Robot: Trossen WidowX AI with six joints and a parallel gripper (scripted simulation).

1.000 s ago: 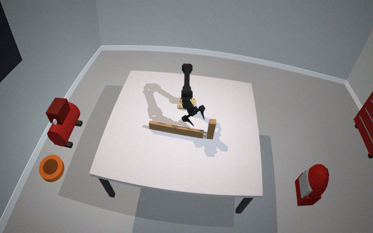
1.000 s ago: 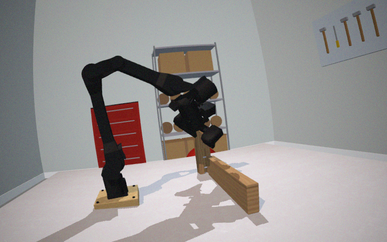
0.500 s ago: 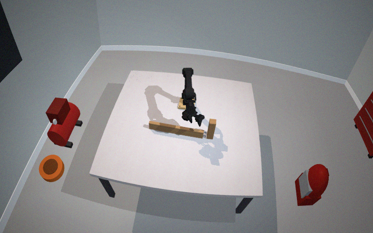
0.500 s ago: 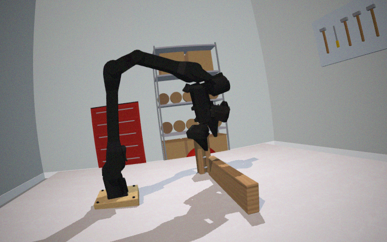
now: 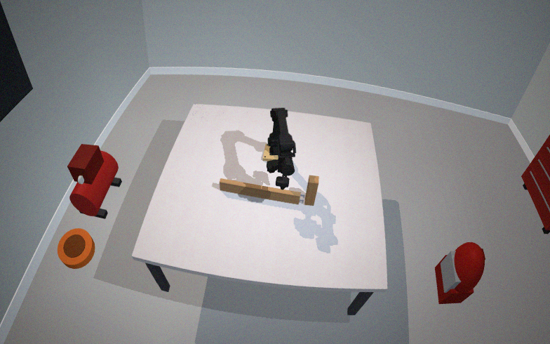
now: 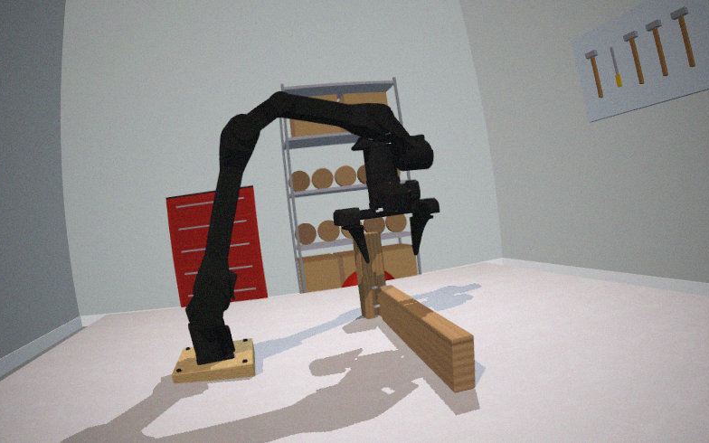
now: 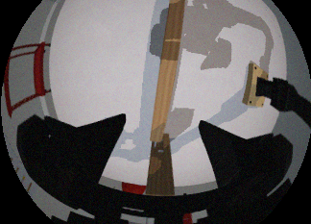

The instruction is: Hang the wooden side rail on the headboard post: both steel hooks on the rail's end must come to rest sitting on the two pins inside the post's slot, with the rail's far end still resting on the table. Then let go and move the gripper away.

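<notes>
My gripper tip is 150 mm to the right of the headboard post, 50 mm above it and 10 mm short of it.
</notes>
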